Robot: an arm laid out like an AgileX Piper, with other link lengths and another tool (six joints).
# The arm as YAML. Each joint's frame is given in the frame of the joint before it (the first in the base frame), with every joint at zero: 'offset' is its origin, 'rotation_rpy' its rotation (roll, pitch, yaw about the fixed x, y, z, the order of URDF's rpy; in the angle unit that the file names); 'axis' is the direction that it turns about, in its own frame. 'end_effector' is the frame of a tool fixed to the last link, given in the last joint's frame.
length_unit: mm
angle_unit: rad
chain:
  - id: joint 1
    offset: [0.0, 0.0, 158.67]
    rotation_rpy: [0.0, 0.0, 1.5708]
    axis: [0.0, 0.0, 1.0]
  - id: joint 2
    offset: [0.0, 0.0, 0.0]
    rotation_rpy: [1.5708, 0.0, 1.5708]
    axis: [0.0, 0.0, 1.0]
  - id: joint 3
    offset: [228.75, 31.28, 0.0]
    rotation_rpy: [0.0, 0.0, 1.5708]
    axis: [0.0, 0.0, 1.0]
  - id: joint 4
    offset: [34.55, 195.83, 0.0]
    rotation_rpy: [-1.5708, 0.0, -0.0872]
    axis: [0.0, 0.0, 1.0]
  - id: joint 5
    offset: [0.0, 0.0, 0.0]
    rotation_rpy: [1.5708, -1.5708, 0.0]
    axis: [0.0, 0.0, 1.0]
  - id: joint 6
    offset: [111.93, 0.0, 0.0]
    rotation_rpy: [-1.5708, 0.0, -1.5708]
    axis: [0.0, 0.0, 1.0]
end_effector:
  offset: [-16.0, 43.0, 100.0]
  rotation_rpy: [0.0, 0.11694, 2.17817]
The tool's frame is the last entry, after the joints.
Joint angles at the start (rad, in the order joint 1, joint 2, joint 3, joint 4, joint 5, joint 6): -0.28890 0.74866 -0.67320 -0.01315 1.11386 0.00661
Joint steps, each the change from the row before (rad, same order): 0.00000 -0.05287 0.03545 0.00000 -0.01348 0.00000; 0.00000 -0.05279 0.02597 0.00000 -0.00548 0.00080; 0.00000 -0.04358 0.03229 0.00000 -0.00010 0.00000; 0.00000 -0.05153 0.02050 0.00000 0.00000 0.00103; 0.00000 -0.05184 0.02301 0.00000 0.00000 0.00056; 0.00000 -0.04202 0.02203 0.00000 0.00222 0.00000; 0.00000 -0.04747 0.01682 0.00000 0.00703 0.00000; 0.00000 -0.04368 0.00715 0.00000 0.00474 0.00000; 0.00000 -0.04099 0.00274 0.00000 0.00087 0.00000
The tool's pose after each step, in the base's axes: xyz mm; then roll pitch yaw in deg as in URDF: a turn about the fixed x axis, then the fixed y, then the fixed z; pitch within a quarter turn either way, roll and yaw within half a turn. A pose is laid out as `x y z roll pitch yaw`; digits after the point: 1 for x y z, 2 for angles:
110.9 -80.4 159.2 -156.15 9.27 -141.01
107.7 -79.4 158.9 -154.61 10.33 -140.79
102.8 -78.0 154.9 -154.06 10.70 -140.69
100.0 -77.1 155.0 -152.58 11.72 -140.45
97.0 -76.2 154.1 -151.18 12.65 -140.18
93.9 -75.3 152.0 -150.31 13.21 -139.99
90.9 -74.4 151.3 -149.15 13.96 -139.72
89.5 -74.0 153.2 -147.57 14.95 -139.33
89.2 -73.9 156.6 -145.70 16.10 -138.83

